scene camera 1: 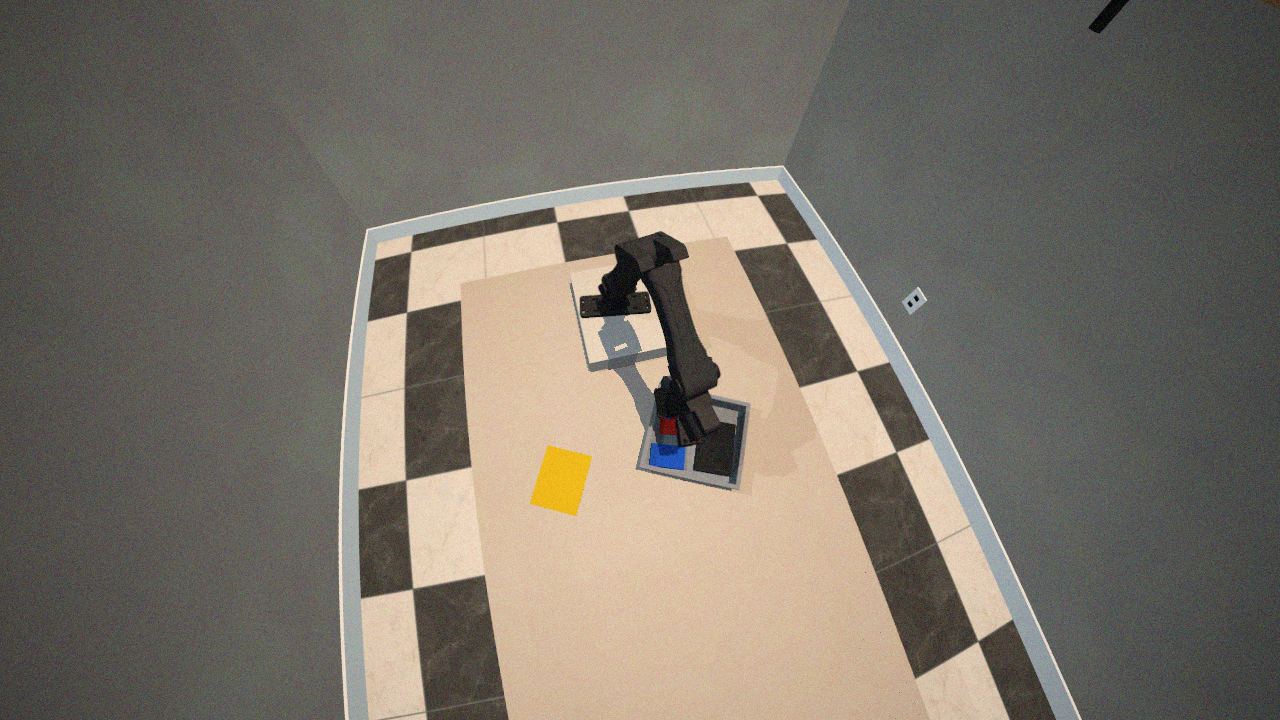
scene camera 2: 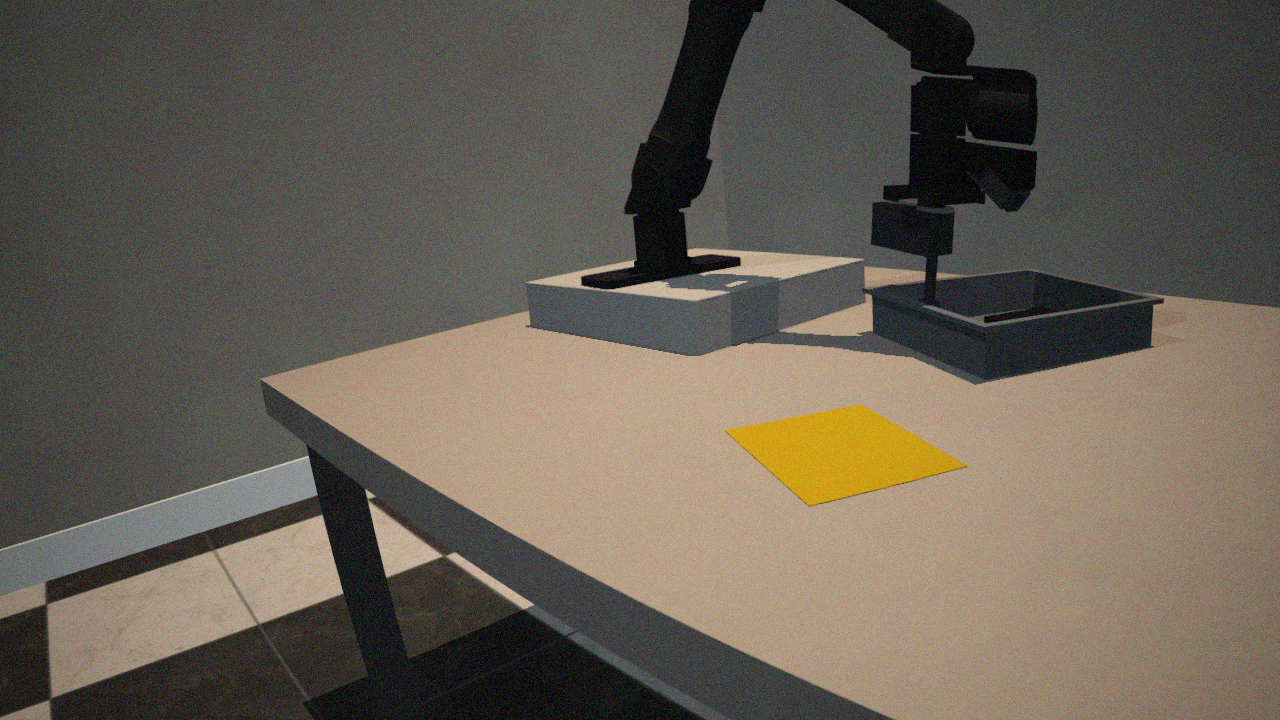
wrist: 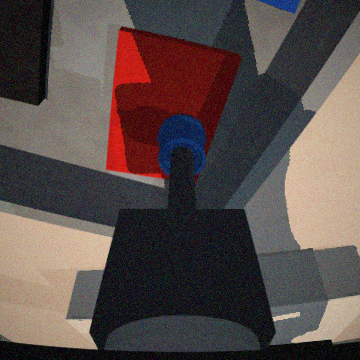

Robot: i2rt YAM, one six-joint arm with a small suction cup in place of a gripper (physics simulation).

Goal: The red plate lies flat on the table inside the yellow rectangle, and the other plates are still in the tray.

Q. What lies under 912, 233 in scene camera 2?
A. My suction cup.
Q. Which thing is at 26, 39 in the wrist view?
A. A black plate.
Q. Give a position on a blue plate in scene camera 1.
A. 665, 456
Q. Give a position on a yellow rectangle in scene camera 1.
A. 560, 483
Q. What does the black plate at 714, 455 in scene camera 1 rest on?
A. A grey tray.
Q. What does the red plate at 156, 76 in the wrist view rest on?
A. A grey tray.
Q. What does my suction cup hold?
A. Nothing.
